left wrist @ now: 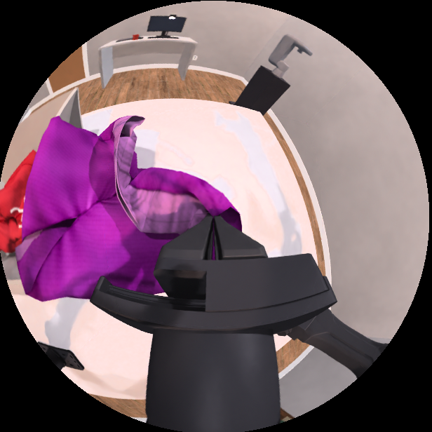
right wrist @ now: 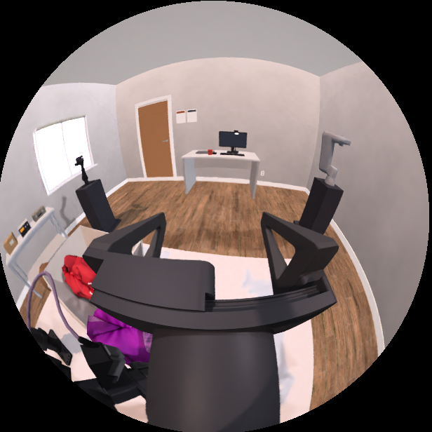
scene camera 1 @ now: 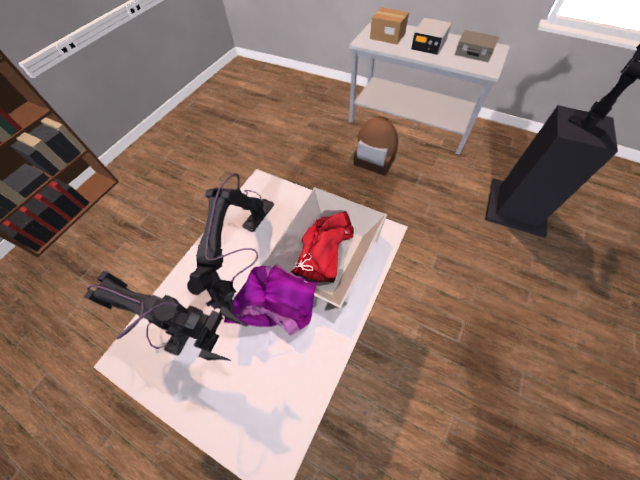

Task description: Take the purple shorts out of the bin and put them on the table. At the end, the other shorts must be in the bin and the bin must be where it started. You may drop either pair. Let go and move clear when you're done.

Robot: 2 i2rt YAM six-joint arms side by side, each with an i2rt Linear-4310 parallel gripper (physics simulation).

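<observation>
The purple shorts (scene camera 1: 279, 297) (left wrist: 95, 220) (right wrist: 120, 337) hang bunched at the bin's near end, above the white table (scene camera 1: 258, 413). Their upper part overlaps that end in scene camera 1; I cannot tell if they touch the wall. My left gripper (scene camera 1: 235, 314) (left wrist: 213, 217) is shut on an edge of them, with cloth at the fingertips. The red shorts (scene camera 1: 323, 248) (left wrist: 12, 200) (right wrist: 77, 275) lie inside the light grey bin (scene camera 1: 364, 248) (left wrist: 40, 122). My right gripper (scene camera 1: 236, 341) (right wrist: 213, 217) is open and empty, in front of the left one in scene camera 1.
The two arms are close together at the table's left side in scene camera 1. Beyond the table are a workbench (scene camera 1: 429, 59) with boxes, a brown rounded object (scene camera 1: 378, 136), a black pedestal (scene camera 1: 547, 165) and a bookshelf (scene camera 1: 98, 180).
</observation>
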